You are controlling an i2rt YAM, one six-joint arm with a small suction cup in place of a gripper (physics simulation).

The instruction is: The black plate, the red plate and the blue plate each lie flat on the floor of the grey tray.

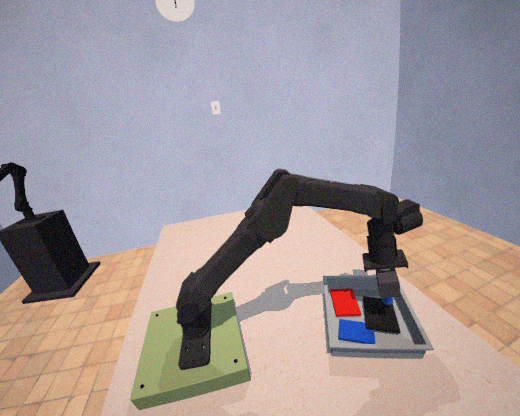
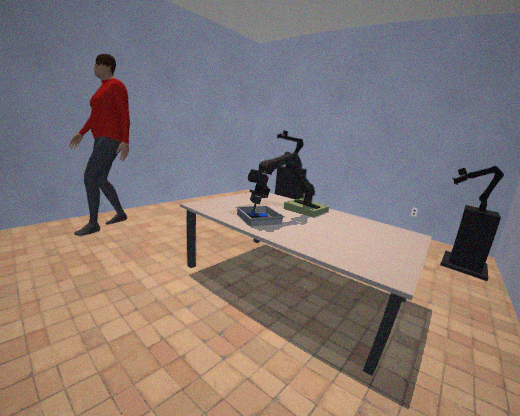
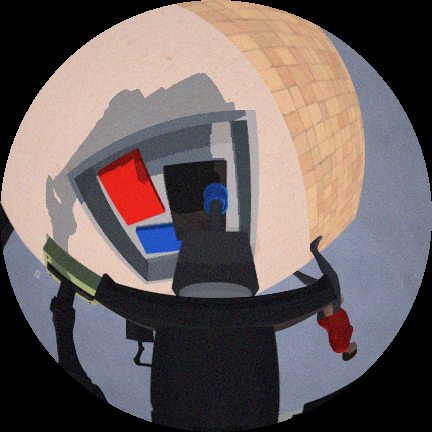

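The grey tray stands on the table to the right of the arm's base. In it lie the red plate at the far left, the blue plate at the near left and the black plate to their right. The black plate's near left corner meets the blue plate; I cannot tell if it rests on it. My suction cup hangs just over the black plate's far right part and holds nothing.
The arm stands on a green base plate. The tray sits near the table's right edge. A person in a red top walks on the tiled floor. Black stands are off the table.
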